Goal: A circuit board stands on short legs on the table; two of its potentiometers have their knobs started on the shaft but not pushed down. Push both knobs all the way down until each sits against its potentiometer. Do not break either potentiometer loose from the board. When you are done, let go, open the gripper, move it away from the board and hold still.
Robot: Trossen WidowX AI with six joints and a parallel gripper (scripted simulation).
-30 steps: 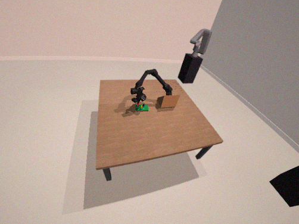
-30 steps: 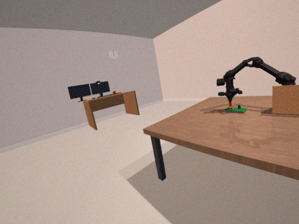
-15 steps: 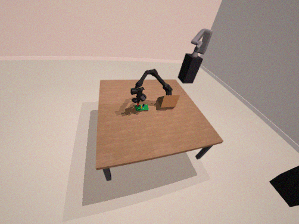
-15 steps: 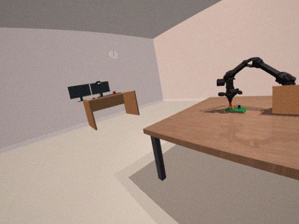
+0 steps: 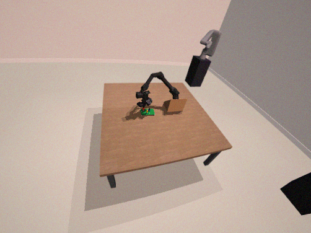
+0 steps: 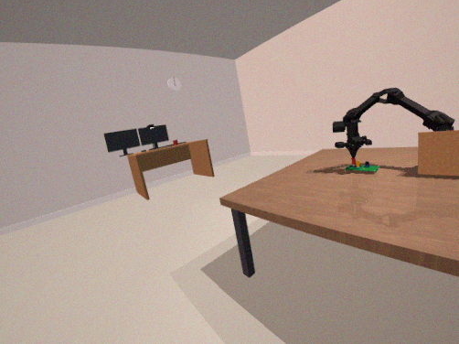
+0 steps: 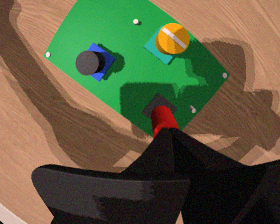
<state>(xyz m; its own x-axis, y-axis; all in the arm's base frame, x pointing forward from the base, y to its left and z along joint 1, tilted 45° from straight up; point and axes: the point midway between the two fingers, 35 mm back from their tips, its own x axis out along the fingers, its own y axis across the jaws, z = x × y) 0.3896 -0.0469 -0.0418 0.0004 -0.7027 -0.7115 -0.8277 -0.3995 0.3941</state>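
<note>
My gripper tip is now 1 cm above the red knob. The rest, counted from my gripper tip: yellow knob: 5 cm to the left, 3 cm behind, 1 cm below.
</note>
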